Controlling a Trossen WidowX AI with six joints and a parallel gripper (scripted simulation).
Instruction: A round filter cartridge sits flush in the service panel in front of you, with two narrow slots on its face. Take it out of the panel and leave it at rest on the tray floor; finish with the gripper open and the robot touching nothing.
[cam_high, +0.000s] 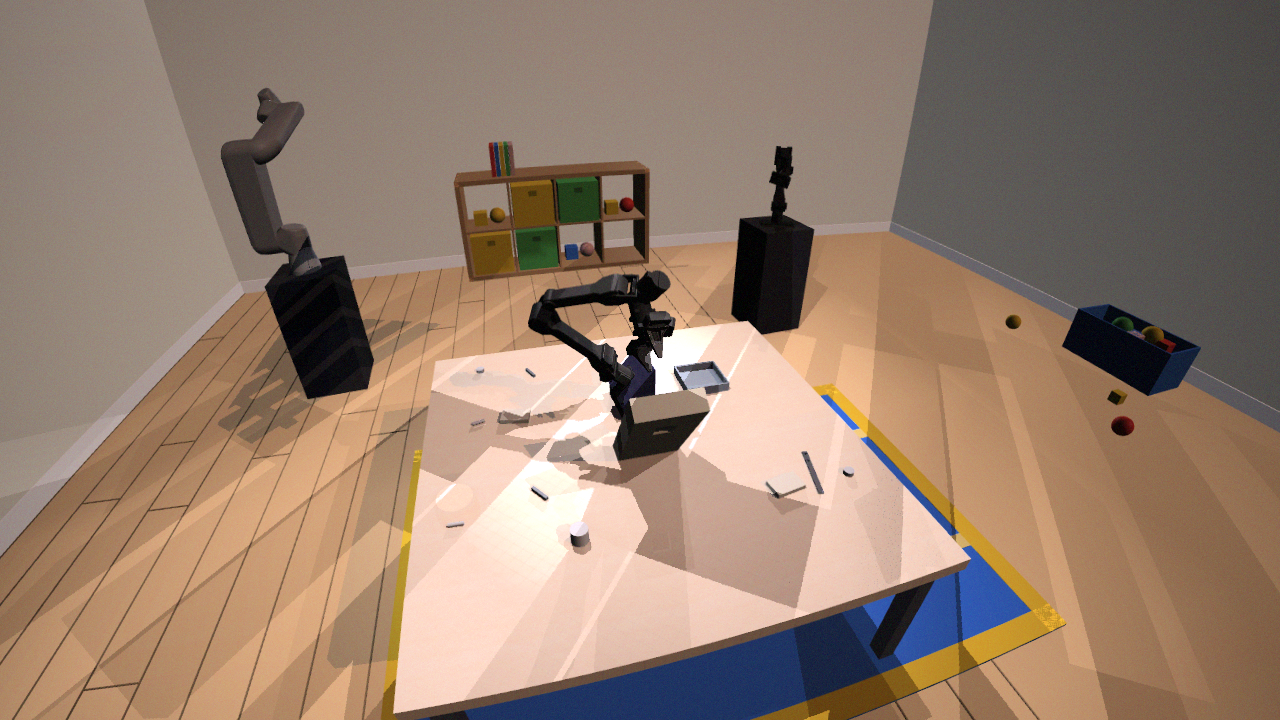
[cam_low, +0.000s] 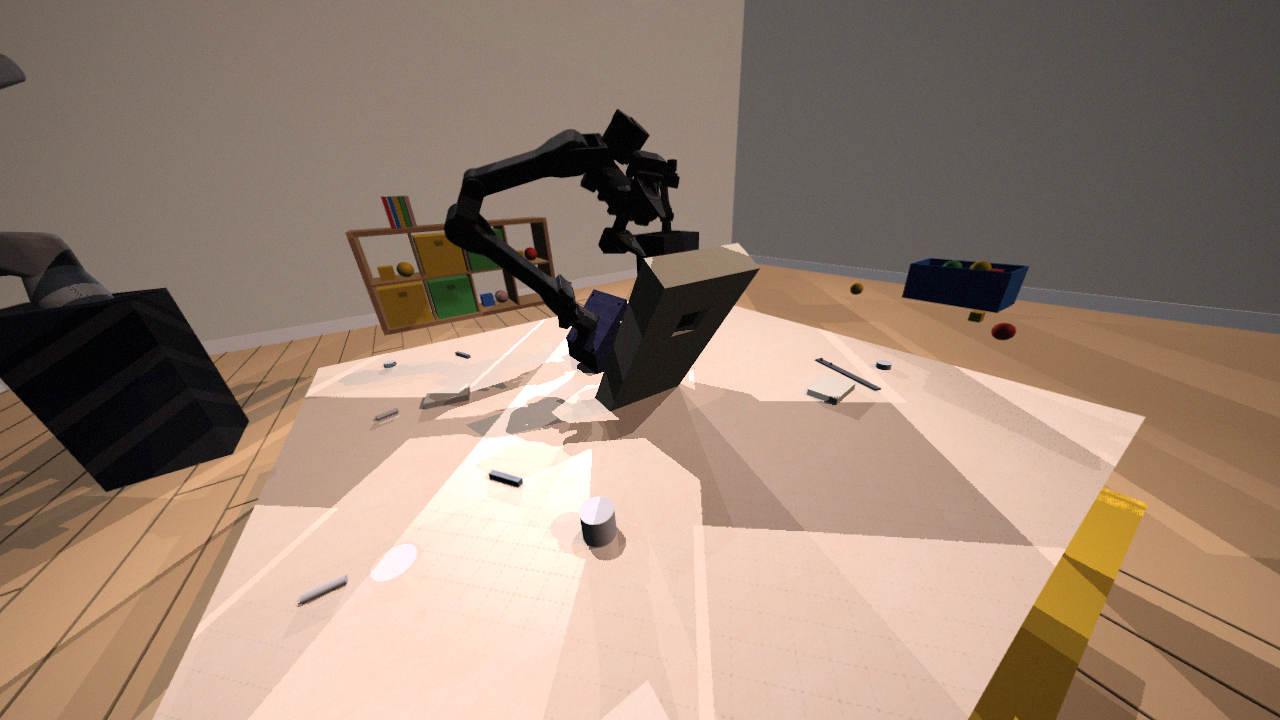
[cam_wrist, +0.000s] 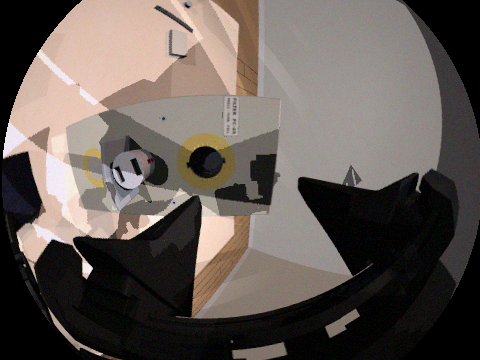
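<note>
Right now my gripper tip is 2 cm past the round white filter cartridge and 15 cm above it. Also, from my gripper tip: service panel 2 cm ahead, 17 cm below; grey tray 35 cm behind, 30 cm to the left, 33 cm below.
</note>
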